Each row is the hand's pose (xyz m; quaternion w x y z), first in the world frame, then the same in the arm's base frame.
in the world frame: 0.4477 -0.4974 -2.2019 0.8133 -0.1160 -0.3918 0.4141
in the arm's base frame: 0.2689 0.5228 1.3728 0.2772 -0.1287 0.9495 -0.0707
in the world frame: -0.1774 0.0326 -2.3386 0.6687 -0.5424 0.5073 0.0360
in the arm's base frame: 0.1807 1.2075 0.9106 0.7489 0.0072 -0.6626 0.0062
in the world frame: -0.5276 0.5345 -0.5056 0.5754 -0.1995 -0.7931 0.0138
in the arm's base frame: 0.0156 0.3610 -0.8188 0.4745 -0.4726 0.6715 0.3171
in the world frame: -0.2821 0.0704 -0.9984 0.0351 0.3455 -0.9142 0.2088
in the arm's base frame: 0.2461 0.3663 -0.1366 0.9643 -0.2042 0.1523 0.0720
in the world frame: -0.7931 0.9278 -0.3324 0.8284 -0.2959 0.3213 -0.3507
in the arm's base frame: -0.1541 0.5595 -1.2512 0.6429 0.4956 -0.5720 0.1176
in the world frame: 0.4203 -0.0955 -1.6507 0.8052 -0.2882 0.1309 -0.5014
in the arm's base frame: -0.0318 0.3197 0.7945 0.5300 0.6736 -0.5151 0.0086
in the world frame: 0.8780 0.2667 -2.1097 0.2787 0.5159 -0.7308 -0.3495
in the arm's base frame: -0.6018 0.4982 1.2356 0.6636 -0.7347 0.0211 -0.1392
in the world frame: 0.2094 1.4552 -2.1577 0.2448 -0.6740 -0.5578 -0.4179
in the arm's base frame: -1.2062 1.4085 0.4183 0.0167 0.5269 -0.3317 -0.7824
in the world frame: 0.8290 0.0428 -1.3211 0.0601 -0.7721 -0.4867 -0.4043
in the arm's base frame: -0.3674 -0.1016 0.7260 0.0836 0.3954 -0.2075 -0.8909
